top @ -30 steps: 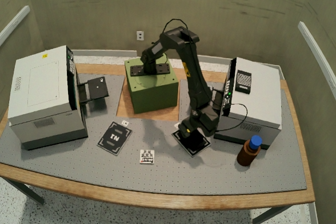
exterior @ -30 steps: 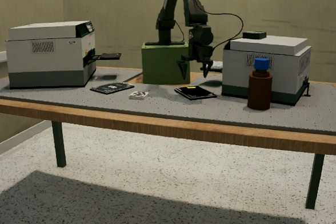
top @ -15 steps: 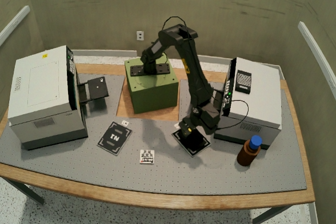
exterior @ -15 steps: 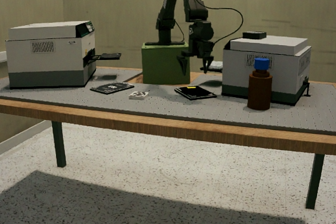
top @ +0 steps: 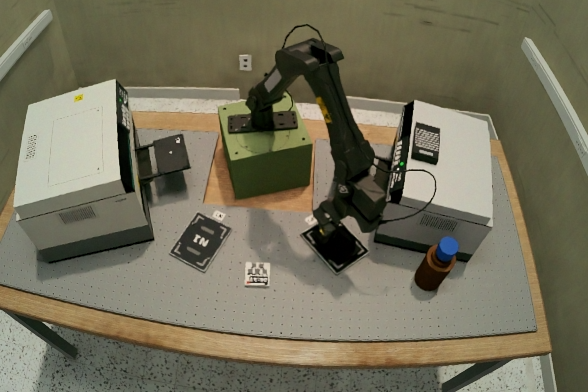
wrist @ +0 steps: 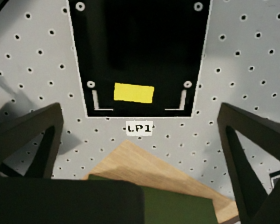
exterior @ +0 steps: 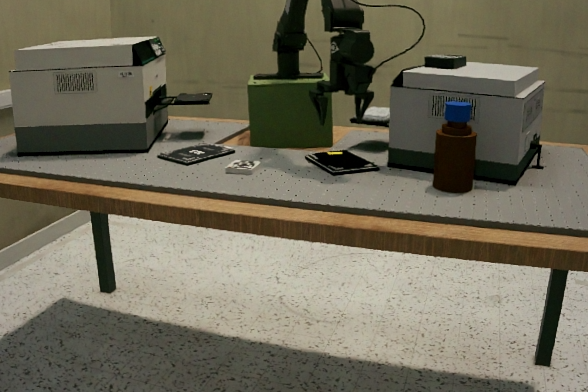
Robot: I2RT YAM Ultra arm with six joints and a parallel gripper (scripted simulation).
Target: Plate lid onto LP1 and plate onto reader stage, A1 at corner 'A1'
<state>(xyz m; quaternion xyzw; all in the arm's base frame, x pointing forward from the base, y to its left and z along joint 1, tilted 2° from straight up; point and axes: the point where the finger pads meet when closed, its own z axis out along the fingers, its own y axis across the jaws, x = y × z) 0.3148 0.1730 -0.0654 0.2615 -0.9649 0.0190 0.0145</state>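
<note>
Right now the clear well plate is 210 mm behind my hand, 90 mm to the left of it and 20 mm below it. The rest, counted from my hand: lid: 90 mm below.
</note>
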